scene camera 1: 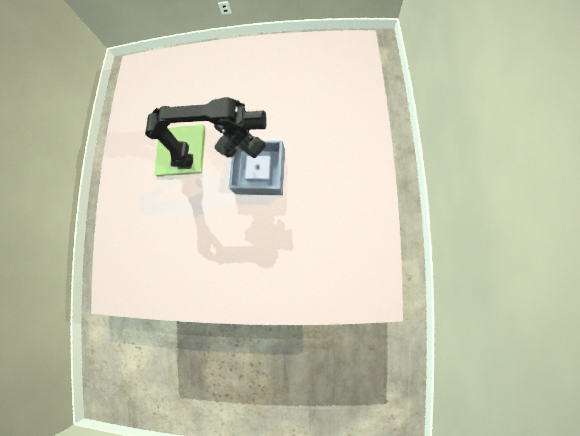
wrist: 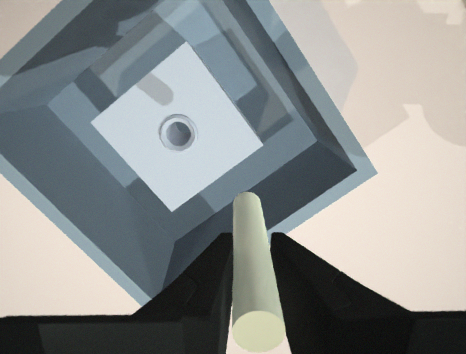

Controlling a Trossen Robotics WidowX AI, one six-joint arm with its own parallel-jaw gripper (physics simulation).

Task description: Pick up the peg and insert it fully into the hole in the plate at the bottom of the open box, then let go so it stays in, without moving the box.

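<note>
My gripper is shut on the pale green round peg, which points away from the wrist camera between the two black fingers. The peg does not show clearly in the scene view. The open blue-grey box stands on the table, below the gripper. Inside it lies a white square plate with a round hole in its middle. In the wrist view the peg's far end shows below and right of the hole, over the box's inner wall, apart from the plate.
The arm's base stands on a green square mat left of the box. The arm reaches over the back left part of the box. The pale pink table top extends around both. Shadows of the arm fall across the plate and table.
</note>
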